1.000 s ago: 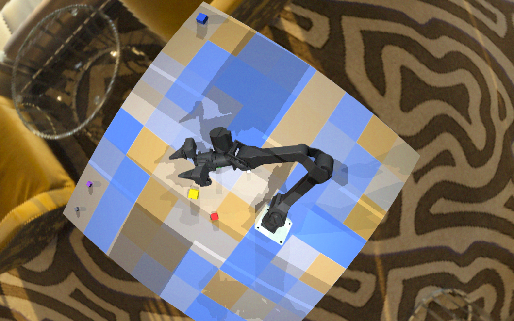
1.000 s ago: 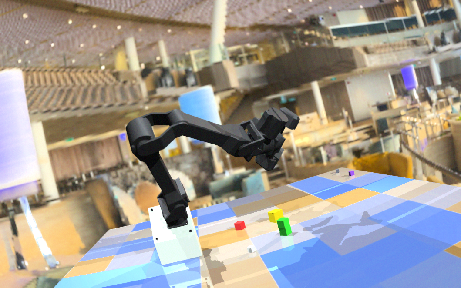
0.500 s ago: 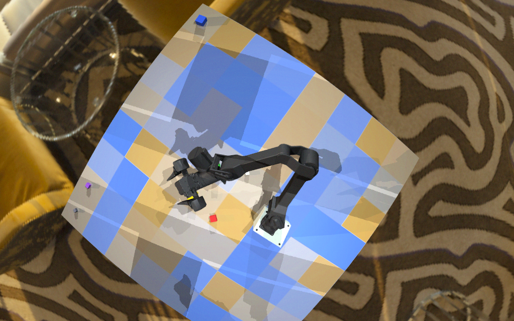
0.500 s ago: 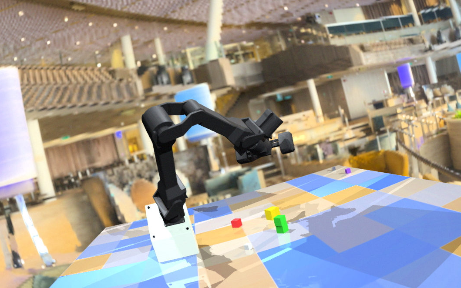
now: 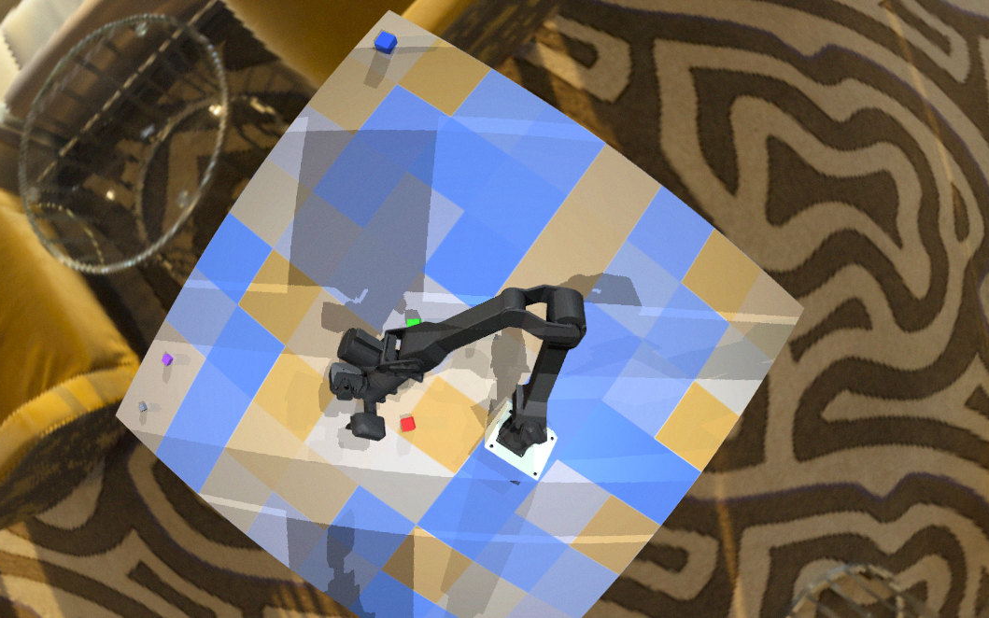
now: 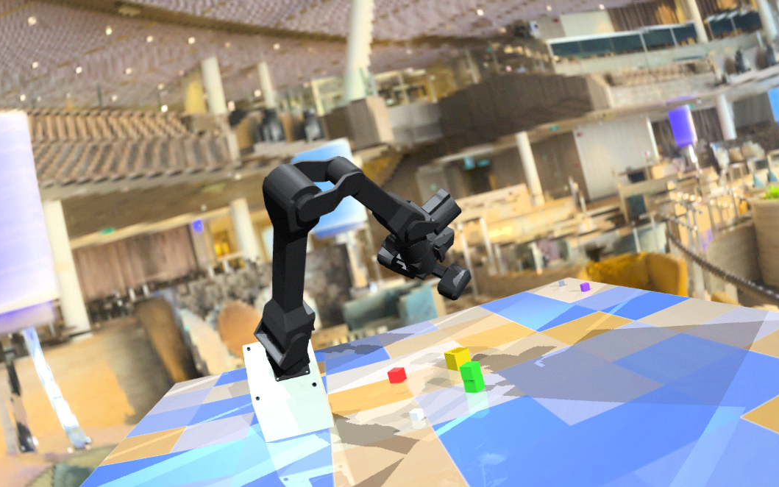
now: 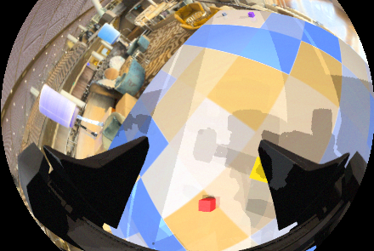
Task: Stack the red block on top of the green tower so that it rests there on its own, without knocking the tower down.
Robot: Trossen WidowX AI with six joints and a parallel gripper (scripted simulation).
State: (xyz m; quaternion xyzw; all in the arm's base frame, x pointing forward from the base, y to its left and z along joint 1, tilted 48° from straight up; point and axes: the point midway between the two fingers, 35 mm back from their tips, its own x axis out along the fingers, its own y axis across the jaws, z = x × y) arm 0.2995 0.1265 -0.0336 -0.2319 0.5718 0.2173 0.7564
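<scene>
My gripper tip is 12 cm past the red block, 1 cm to the left of it and 16 cm above it. From my gripper tip the other things lie so: white cube (12 cm behind, 25 cm to the right, 16 cm below); then yellow block (1 cm ahead, 4 cm to the right, 15 cm below); then purple cube (48 cm ahead, 25 cm to the left, 16 cm below).
</scene>
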